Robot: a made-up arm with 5 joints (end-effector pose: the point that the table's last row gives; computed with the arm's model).
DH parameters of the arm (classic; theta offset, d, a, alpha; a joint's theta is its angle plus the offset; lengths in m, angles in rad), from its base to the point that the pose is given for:
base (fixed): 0 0.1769 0 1.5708
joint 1: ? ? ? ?
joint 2: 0 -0.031 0.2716 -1.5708
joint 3: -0.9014 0 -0.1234 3.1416
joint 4: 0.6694 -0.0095 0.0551 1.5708
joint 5: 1.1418 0 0.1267 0
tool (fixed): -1.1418 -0.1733 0 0
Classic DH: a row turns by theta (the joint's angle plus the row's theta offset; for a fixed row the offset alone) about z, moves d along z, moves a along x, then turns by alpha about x.
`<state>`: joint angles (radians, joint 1 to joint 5).
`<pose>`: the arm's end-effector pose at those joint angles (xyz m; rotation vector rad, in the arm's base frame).
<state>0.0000 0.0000 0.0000 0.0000 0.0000</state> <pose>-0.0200 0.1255 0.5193 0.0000 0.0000 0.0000</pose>
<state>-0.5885 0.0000 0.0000 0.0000 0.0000</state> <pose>0.1735 0.1255 0.4728 0.0000 0.5885 0.0000</pose>
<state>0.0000 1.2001 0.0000 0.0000 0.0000</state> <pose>-0.0200 0.0378 0.6040 1.2001 0.0000 0.0000</pose>
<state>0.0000 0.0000 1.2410 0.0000 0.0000</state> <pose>0.2090 0.1255 0.6987 0.0000 -1.2410 0.0000</pose>
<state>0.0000 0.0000 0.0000 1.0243 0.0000</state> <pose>-0.2198 0.1255 0.5105 0.0000 1.0243 0.0000</pose>
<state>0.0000 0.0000 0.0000 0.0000 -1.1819</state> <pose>0.0539 0.0052 0.5193 0.0000 0.0000 -1.1819</pose>
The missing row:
joint 1: 1.5708 -0.0198 0.3207 1.5708
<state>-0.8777 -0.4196 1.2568 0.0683 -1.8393</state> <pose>0.5852 0.0315 0.3646 0.1229 -0.3892 -1.4548</pose>
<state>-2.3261 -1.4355 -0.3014 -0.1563 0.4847</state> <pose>0.2386 0.0839 0.1221 -0.3673 2.2562 1.8490</pose>
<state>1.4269 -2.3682 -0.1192 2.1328 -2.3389</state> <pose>-0.2853 0.2769 -0.1199 0.0966 -0.6389 1.4930</pose>
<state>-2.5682 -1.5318 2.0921 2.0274 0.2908</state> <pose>-0.0281 0.0819 -0.0877 -0.2137 2.0450 2.0279</pose>
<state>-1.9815 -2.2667 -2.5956 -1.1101 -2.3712</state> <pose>0.2837 0.3138 0.2196 -2.0268 -1.8554 0.4157</pose>
